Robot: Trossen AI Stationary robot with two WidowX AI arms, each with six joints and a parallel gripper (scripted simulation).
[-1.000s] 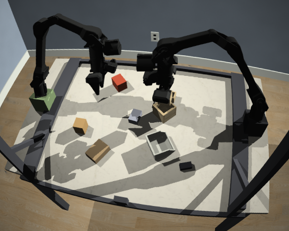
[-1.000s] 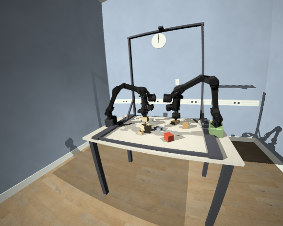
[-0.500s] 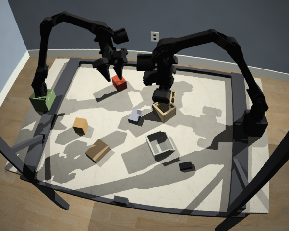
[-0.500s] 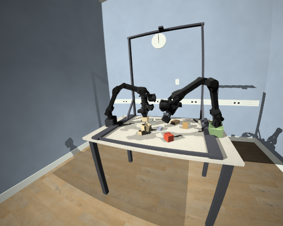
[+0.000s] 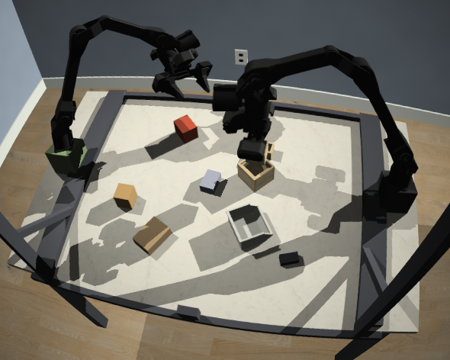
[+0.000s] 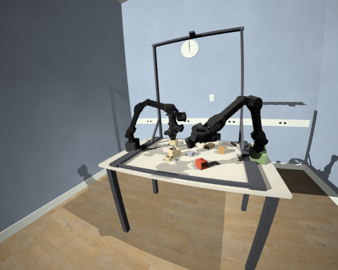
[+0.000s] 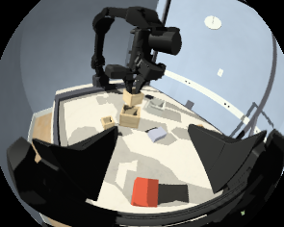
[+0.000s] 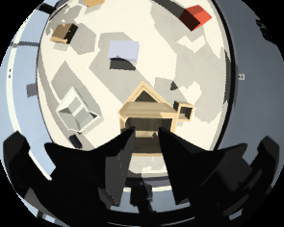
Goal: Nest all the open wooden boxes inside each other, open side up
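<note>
Right now my right hand is 140 mm above the large wooden box. From my right hand the other things lie so: grey-blue cube: 40 mm behind, 130 mm to the left, 140 mm below; then small wooden box: 90 mm ahead, 20 mm to the right, 150 mm below; then grey open tray: 170 mm behind, 130 mm below.
</note>
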